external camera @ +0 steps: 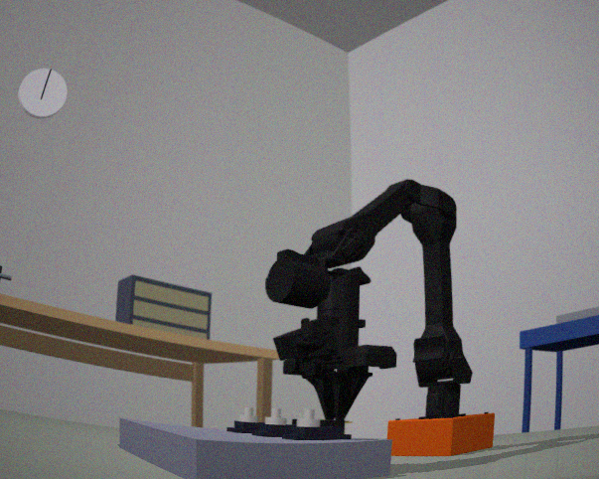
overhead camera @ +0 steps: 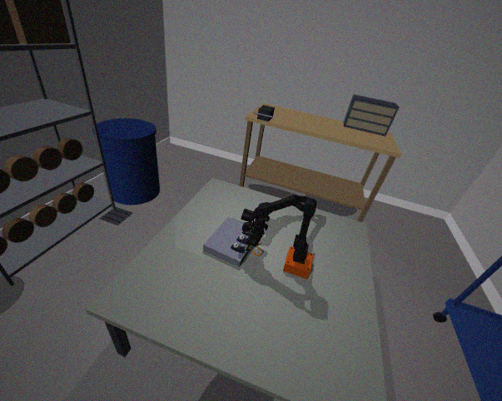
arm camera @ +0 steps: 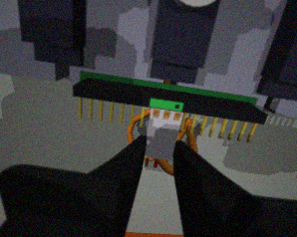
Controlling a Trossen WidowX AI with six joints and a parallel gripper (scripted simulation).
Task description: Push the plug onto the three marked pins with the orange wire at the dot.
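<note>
Now: the green band 3 cm ahead of my gripper tip.
</note>
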